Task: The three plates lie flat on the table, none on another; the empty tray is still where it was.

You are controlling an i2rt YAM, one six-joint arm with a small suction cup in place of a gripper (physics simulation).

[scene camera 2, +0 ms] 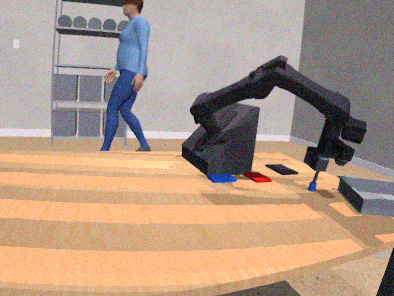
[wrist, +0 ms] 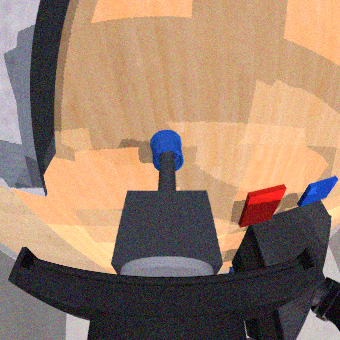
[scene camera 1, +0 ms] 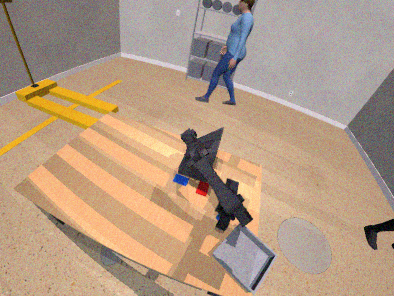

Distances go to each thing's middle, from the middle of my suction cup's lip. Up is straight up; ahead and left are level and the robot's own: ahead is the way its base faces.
My suction cup is now 150 mm past the red plate [wrist: 259, 205], 130 mm to the left of it and 10 mm above it. From my suction cup the other things lie so: grey tray [scene camera 1: 246, 257] (170 mm ahead, 160 mm to the left, 20 mm above).
